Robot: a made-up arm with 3 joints. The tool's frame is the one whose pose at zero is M.
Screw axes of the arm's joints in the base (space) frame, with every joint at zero. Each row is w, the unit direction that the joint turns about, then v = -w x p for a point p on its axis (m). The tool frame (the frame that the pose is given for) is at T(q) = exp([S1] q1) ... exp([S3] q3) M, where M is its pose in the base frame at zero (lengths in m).
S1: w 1 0 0 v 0 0.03 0
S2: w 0 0 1 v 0.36 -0.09 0
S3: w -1 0 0 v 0 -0.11 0.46
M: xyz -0.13 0.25 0.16 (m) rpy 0 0 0 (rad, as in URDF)
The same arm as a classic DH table. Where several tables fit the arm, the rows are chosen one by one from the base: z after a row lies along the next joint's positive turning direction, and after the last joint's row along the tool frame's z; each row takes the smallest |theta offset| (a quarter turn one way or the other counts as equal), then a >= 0, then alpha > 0; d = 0 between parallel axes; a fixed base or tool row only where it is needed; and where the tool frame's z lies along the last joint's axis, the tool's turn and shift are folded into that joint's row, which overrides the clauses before.
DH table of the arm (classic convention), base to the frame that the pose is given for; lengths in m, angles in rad. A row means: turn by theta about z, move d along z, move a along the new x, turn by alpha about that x. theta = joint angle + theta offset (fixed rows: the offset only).
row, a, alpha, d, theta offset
base (fixed), 0, 1.5708, 0.03, 1.5708
joint 1, 0.36, -1.5708, 0.09, 0
joint 2, 0.1, -1.5708, 0.08, 0
joint 3, -0.21, 1.5708, 0.22, 0
tool (fixed), 0, 0, 0.05, -1.5708

